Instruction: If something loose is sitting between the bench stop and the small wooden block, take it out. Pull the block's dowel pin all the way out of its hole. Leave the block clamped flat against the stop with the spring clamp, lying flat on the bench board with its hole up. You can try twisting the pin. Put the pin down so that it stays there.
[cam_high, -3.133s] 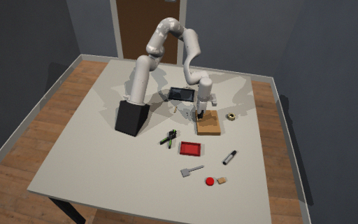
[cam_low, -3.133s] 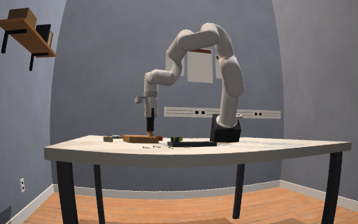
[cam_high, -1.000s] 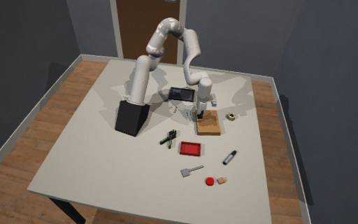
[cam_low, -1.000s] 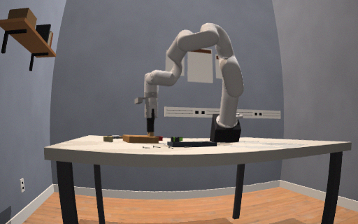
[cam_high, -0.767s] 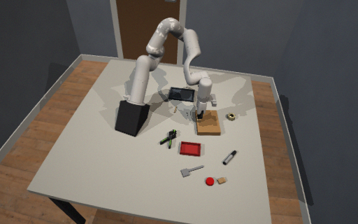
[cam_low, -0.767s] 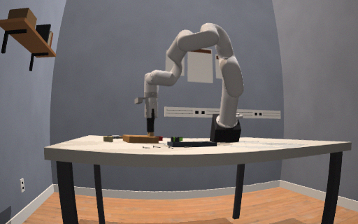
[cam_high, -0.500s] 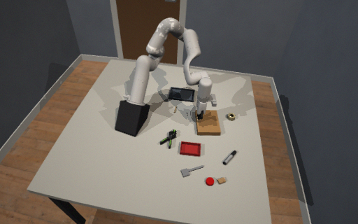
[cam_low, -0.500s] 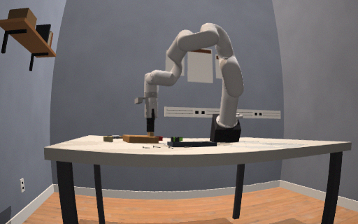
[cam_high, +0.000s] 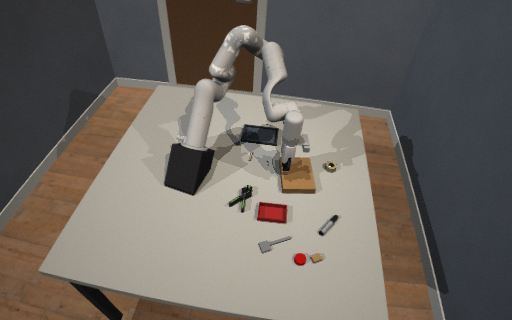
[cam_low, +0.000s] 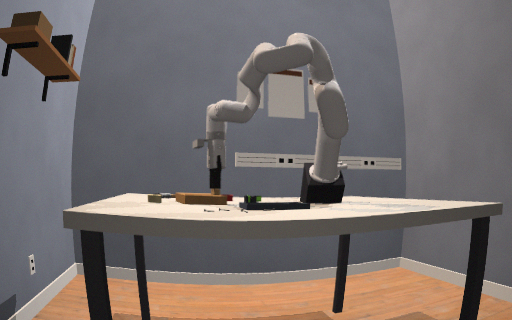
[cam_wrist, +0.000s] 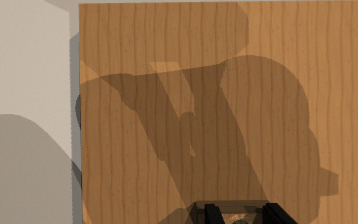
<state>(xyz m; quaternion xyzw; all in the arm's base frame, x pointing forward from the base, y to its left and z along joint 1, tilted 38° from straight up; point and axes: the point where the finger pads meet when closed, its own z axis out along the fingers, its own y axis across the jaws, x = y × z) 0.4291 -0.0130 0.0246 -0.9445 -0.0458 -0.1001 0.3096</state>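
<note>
Right now the dowel pin is 20 mm below my hand. From my hand the other things lie so: red tray 40 mm behind, 230 mm to the right, 70 mm below; small wooden block 30 mm below; loose dowel 170 mm behind, 100 mm to the left, 70 mm below.
</note>
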